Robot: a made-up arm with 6 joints.
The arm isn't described. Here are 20 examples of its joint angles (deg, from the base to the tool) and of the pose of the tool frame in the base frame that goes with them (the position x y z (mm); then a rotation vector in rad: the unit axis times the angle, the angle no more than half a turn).
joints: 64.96 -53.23 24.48 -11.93 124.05 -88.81
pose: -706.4 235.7 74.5 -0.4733 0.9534 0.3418
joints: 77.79 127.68 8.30 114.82 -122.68 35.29
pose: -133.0 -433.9 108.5 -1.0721 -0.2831 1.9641
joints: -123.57 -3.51 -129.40 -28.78 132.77 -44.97
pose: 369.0 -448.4 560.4 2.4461 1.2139 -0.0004
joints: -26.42 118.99 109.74 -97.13 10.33 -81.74
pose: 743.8 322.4 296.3 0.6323 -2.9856 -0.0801
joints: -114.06 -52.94 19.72 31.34 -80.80 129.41
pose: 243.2 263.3 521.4 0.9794 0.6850 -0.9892
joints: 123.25 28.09 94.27 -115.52 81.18 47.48
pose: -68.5 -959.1 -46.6 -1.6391 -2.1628 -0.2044
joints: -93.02 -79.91 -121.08 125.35 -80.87 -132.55
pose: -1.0 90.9 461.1 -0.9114 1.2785 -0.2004
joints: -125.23 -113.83 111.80 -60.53 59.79 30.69
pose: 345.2 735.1 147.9 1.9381 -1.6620 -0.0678
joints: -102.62 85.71 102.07 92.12 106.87 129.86
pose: 197.0 282.0 48.9 -1.0014 0.3856 -1.5973
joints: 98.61 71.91 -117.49 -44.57 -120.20 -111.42
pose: -181.6 36.6 -136.1 0.7695 -0.5941 -1.3610
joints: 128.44 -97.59 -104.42 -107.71 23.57 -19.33
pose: -775.4 -329.3 202.7 -1.7918 0.4208 0.6224
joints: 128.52 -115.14 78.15 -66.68 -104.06 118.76
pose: 263.9 -100.4 -424.8 -0.8949 -1.9032 0.8160
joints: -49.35 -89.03 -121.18 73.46 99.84 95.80
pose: -138.1 -488.1 499.3 -2.0935 -1.8843 0.4251
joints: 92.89 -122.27 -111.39 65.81 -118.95 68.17
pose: -434.0 120.1 173.9 -0.2272 1.2276 0.0169
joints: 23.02 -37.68 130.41 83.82 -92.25 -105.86
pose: -566.3 96.8 183.4 2.2172 -0.7619 0.0188
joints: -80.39 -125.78 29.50 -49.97 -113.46 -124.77
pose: 29.4 -98.9 460.9 1.8872 1.4035 -0.3798
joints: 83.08 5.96 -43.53 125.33 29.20 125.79
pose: -379.7 -283.2 569.2 1.3335 1.2438 -0.8548
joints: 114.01 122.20 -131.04 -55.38 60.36 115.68
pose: -466.8 -785.1 122.5 1.4623 1.5500 0.1126
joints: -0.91 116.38 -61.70 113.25 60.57 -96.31
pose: 67.1 518.1 405.9 0.3549 -0.1720 -1.2021
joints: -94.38 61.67 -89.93 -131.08 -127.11 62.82
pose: 369.1 -160.2 -32.5 -0.5949 -1.5227 -0.1246
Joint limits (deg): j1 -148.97..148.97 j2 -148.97..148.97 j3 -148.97..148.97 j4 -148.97..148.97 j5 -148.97..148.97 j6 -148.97..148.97
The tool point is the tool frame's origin. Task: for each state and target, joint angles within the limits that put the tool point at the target. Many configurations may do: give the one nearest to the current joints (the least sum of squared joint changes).
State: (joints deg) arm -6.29 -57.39 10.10 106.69 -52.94 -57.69
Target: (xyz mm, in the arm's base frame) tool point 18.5 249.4 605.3
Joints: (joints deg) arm -17.99 -69.10 22.89 112.25 -59.17 -52.71
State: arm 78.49 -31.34 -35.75 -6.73 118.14 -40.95
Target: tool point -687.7 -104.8 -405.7
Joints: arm 83.38 -38.25 -32.45 -12.35 132.11 -39.57
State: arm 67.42 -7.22 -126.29 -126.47 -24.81 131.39
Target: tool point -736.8 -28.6 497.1
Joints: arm 77.88 -24.29 -148.97 -121.85 -15.65 122.06
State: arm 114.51 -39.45 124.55 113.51 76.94 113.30
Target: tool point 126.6 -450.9 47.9
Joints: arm 92.01 -83.48 148.97 73.53 85.84 99.46
